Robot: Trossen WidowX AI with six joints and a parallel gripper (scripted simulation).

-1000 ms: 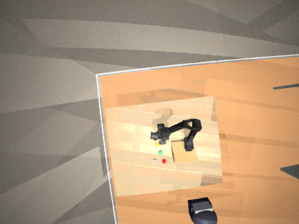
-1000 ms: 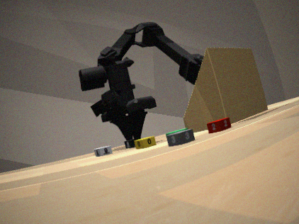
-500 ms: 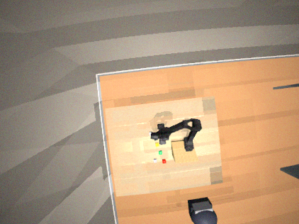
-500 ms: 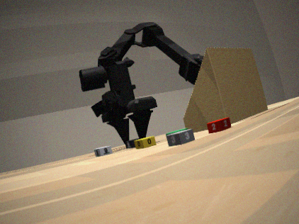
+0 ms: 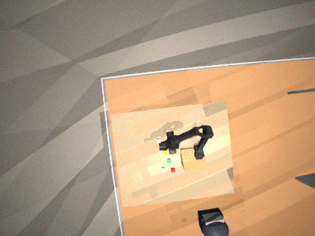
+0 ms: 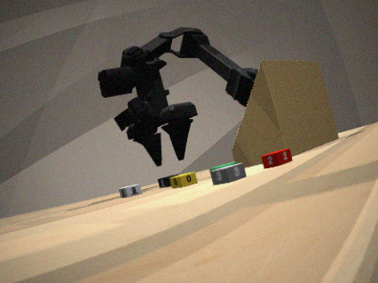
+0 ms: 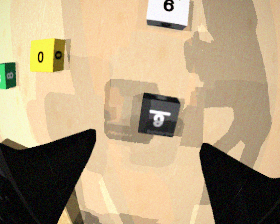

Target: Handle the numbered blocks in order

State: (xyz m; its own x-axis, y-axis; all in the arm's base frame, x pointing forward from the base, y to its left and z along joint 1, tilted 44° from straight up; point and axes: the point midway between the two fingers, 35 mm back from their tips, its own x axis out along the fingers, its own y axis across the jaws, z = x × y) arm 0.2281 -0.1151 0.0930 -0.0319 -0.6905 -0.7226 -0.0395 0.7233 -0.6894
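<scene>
Now: the black block 30 mm below my gripper tip, 10 mm to the right of it and 10 mm ahead of it. The rest, counted from my gripper tip: yellow block 110 mm to the left, 50 mm ahead, 30 mm below; pale block 100 mm ahead, 30 mm below; green block 190 mm to the left, 30 mm below, 30 mm ahead.
</scene>
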